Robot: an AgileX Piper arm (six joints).
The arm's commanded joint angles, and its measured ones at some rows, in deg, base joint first. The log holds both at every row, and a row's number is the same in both.
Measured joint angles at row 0: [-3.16, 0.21, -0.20, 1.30, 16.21, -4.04]
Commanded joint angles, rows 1 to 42: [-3.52, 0.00, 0.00, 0.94, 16.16, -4.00]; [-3.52, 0.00, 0.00, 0.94, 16.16, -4.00]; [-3.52, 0.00, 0.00, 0.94, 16.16, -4.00]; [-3.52, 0.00, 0.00, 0.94, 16.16, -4.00]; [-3.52, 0.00, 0.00, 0.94, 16.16, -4.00]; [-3.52, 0.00, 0.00, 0.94, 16.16, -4.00]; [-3.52, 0.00, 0.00, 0.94, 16.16, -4.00]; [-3.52, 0.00, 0.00, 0.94, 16.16, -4.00]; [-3.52, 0.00, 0.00, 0.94, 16.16, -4.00]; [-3.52, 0.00, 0.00, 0.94, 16.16, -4.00]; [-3.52, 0.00, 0.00, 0.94, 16.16, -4.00]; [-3.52, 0.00, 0.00, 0.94, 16.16, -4.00]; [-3.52, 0.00, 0.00, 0.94, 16.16, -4.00]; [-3.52, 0.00, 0.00, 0.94, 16.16, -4.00]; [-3.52, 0.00, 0.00, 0.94, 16.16, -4.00]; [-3.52, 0.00, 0.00, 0.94, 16.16, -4.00]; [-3.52, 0.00, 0.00, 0.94, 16.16, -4.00]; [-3.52, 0.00, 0.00, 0.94, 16.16, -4.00]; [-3.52, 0.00, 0.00, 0.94, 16.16, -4.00]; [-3.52, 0.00, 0.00, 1.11, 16.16, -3.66]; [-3.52, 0.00, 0.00, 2.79, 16.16, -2.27]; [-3.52, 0.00, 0.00, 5.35, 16.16, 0.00]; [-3.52, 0.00, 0.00, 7.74, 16.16, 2.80]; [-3.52, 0.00, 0.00, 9.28, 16.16, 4.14]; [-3.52, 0.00, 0.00, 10.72, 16.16, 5.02]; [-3.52, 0.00, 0.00, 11.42, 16.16, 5.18]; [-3.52, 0.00, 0.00, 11.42, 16.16, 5.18]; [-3.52, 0.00, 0.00, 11.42, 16.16, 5.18]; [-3.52, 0.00, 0.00, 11.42, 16.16, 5.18]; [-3.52, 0.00, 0.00, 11.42, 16.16, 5.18]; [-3.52, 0.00, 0.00, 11.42, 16.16, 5.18]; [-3.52, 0.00, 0.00, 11.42, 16.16, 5.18]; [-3.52, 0.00, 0.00, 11.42, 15.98, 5.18]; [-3.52, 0.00, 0.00, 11.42, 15.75, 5.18]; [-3.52, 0.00, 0.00, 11.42, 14.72, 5.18]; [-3.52, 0.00, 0.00, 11.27, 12.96, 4.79]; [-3.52, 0.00, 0.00, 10.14, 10.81, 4.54]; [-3.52, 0.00, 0.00, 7.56, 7.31, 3.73]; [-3.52, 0.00, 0.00, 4.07, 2.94, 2.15]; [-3.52, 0.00, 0.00, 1.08, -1.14, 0.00]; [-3.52, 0.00, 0.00, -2.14, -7.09, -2.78]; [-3.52, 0.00, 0.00, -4.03, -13.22, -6.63]
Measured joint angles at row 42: [-3.16, 0.21, -0.20, 5.39, 5.69, 2.71]
